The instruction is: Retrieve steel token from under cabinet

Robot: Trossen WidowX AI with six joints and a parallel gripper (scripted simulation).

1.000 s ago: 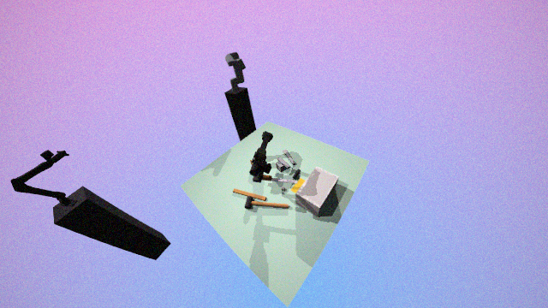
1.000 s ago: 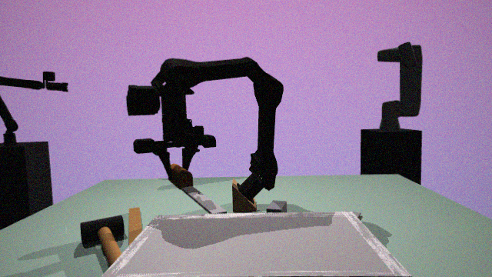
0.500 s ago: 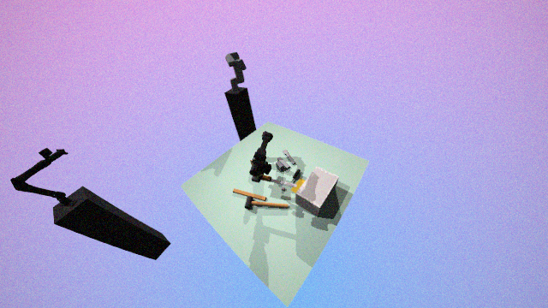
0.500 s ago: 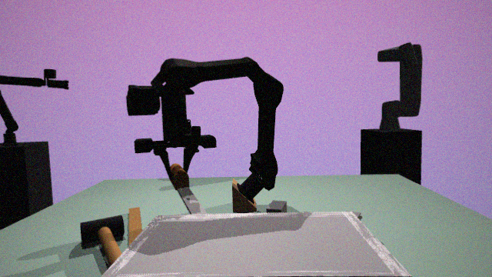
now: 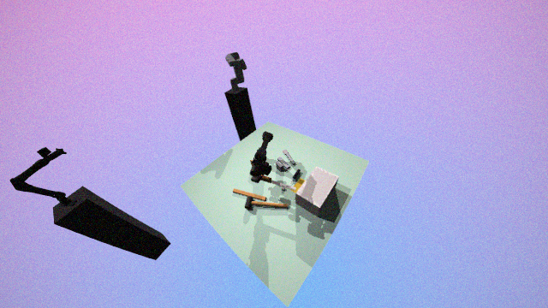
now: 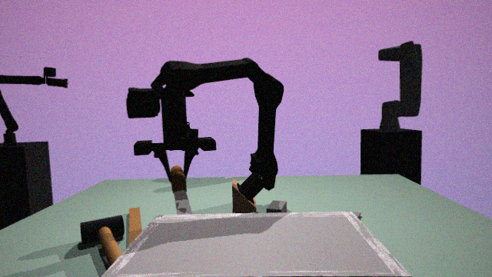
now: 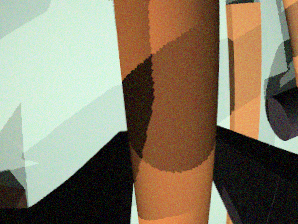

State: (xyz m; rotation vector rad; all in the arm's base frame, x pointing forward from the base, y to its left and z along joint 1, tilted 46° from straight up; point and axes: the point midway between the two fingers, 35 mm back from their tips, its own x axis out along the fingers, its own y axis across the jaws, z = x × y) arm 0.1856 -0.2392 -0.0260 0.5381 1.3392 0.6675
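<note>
The small grey piece is 15 cm ahead of my gripper tip, 13 cm below it and 6 cm to the left of it. Round my gripper tip: grey tool: 43 cm to the left, 13 cm below; flat wooden stick: 13 cm below, 12 cm to the right, 8 cm behind; grey block: 24 cm to the left, 10 cm below, 2 cm ahead.
</note>
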